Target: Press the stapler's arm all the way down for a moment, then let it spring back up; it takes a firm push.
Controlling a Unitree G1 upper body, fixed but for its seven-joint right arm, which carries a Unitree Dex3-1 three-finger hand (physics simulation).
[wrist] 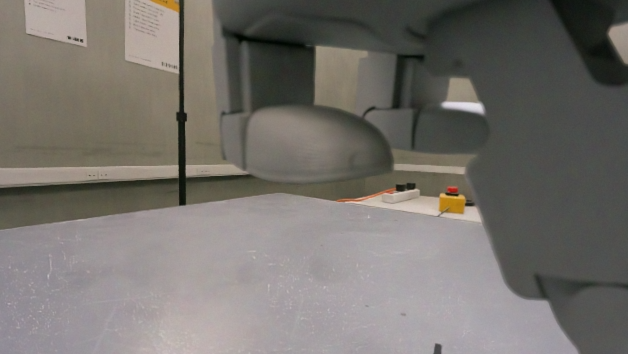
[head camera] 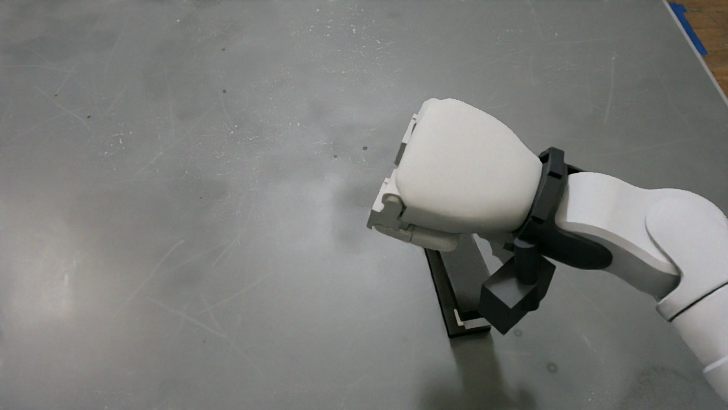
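Observation:
The black stapler lies on the grey table in the head view, its front end toward the lower edge. Its dark grey arm stands raised at the front, with pale metal showing between arm and base. The hand hides its rear end. My gripper is shut, its fingers curled in with nothing seen between them. It is over the stapler's rear part in the head view; whether it touches the arm cannot be told. In the wrist view a small dark tip, perhaps of the stapler, shows at the bottom edge.
The grey table carries the stapler. A black block on the wrist overlaps the stapler's front right side in the head view. Beyond the table, the wrist view shows a black stand, a power strip and a yellow button box.

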